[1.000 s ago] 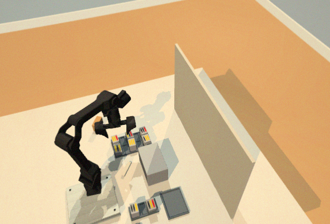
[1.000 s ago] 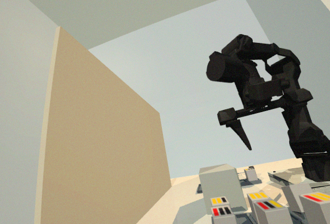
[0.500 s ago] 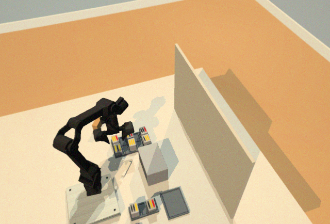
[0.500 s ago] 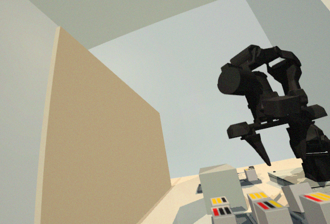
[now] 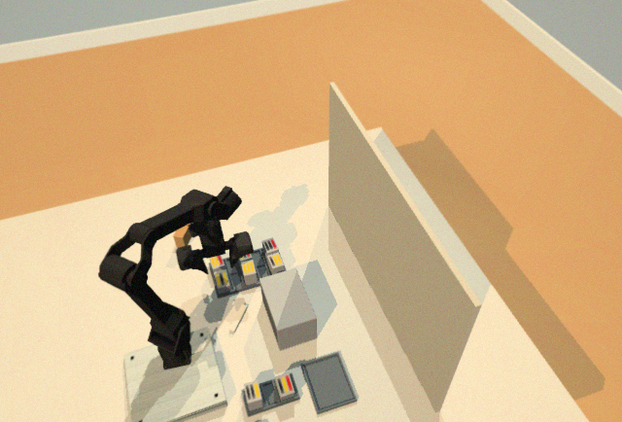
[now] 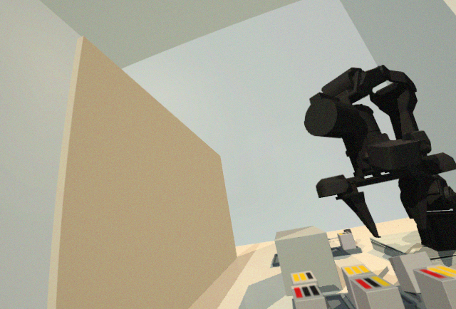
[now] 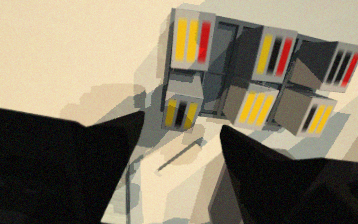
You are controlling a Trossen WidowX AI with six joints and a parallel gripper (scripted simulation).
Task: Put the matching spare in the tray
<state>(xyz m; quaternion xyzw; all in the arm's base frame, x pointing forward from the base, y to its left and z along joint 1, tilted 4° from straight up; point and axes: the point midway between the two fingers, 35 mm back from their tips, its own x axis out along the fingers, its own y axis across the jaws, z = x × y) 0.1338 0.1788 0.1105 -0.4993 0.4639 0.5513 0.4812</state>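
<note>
The thin stick is 30 mm ahead of my gripper tip, 100 mm to the right of it and 80 mm below it. Round my gripper tip: mounted unit 160 mm ahead, 120 mm to the right, 40 mm below; then tan wall panel 410 mm ahead, 90 mm to the right, 140 mm above; then small rack 80 mm ahead, 330 mm to the right, 80 mm below.
</note>
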